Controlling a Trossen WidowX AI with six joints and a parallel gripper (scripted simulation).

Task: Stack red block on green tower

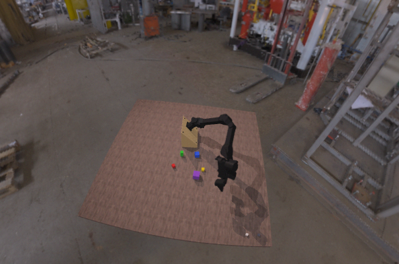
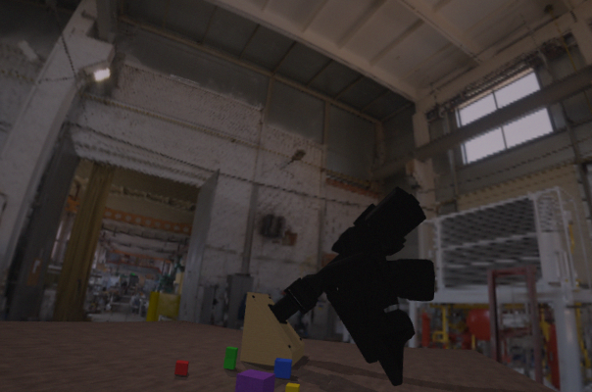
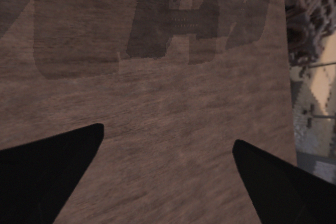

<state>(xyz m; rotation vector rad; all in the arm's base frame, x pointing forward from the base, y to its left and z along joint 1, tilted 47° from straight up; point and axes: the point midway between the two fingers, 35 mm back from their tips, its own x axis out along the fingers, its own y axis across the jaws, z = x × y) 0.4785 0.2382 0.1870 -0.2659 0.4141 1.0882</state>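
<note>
Right now the red block is 17 cm behind my gripper tip, 37 cm to the right of it and 8 cm below it. The rest, counted from my gripper tip: purple block: 11 cm behind, 19 cm to the right, 7 cm below; blue block: 30 cm behind, 21 cm to the right, 8 cm below; small yellow block: 17 cm behind, 15 cm to the right, 8 cm below.
</note>
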